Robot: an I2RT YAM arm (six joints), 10 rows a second.
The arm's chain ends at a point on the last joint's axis. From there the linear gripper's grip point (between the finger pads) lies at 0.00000 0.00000 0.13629 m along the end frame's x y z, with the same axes.
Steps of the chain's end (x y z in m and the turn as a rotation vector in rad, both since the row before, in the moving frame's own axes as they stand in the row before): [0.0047 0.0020 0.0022 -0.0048 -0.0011 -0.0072]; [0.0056 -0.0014 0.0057 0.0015 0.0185 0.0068]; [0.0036 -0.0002 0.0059 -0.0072 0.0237 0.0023]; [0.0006 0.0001 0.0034 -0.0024 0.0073 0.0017]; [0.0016 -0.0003 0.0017 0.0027 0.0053 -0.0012]
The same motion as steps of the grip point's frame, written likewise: [0.0046 0.0027 0.0022 -0.0048 -0.0011 -0.0072]; [0.0081 -0.0016 0.0057 0.0015 0.0185 0.0068]; [0.0068 0.0008 0.0059 -0.0072 0.0237 0.0023]; [0.0016 0.0004 0.0034 -0.0024 0.0073 0.0017]; [0.0023 -0.0007 0.0017 0.0027 0.0053 -0.0012]
